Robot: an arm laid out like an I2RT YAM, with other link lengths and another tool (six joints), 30 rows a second.
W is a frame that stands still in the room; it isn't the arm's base.
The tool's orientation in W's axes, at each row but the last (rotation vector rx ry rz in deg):
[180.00 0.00 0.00]
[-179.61 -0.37 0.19]
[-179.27 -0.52 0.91]
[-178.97 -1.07 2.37]
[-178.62 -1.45 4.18]
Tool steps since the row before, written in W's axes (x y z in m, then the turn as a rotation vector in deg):
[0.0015 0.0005 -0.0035 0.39 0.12 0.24]
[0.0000 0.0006 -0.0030 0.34 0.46 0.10]
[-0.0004 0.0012 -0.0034 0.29 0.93 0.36]
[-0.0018 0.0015 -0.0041 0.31 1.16 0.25]
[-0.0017 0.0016 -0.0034 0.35 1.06 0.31]
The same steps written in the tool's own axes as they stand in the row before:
[0.0015 -0.0005 0.0035 0.39 -0.12 -0.24]
[0.0000 -0.0006 0.0030 0.34 -0.46 -0.10]
[-0.0004 -0.0012 0.0034 0.29 -0.93 -0.35]
[-0.0017 -0.0014 0.0042 0.32 -1.16 -0.24]
[-0.0015 -0.0015 0.0035 0.35 -1.06 -0.30]

